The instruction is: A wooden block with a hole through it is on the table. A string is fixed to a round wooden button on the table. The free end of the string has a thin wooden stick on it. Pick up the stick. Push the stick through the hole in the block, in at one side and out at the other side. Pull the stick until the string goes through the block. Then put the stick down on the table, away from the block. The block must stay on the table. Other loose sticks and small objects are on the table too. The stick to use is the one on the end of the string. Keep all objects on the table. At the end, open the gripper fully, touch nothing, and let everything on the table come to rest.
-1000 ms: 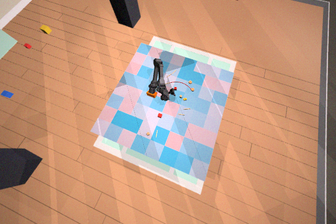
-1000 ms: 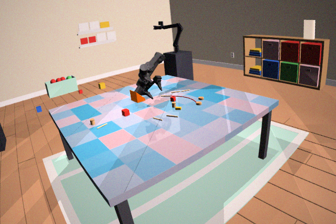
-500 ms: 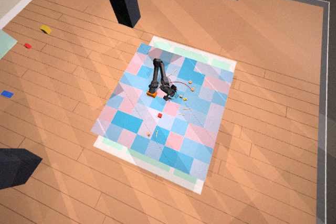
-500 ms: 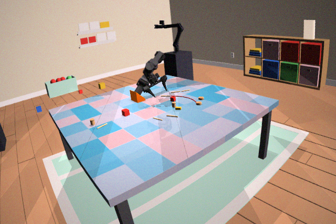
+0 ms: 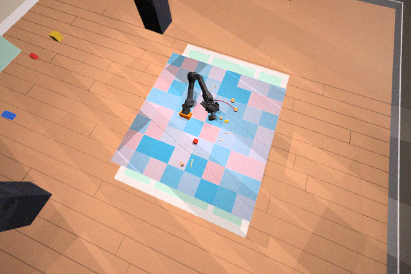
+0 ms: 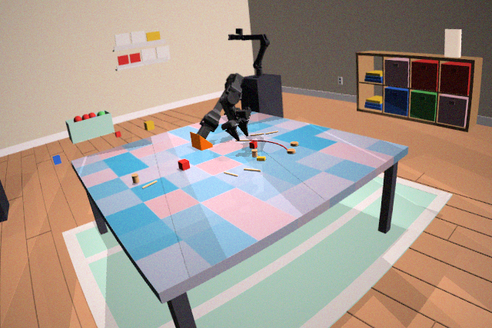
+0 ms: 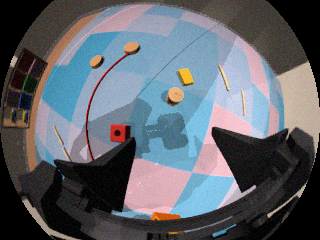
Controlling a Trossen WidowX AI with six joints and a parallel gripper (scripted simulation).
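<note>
Right now my gripper tip is 120 mm short of the yellow piece and 70 mm above it.
</note>
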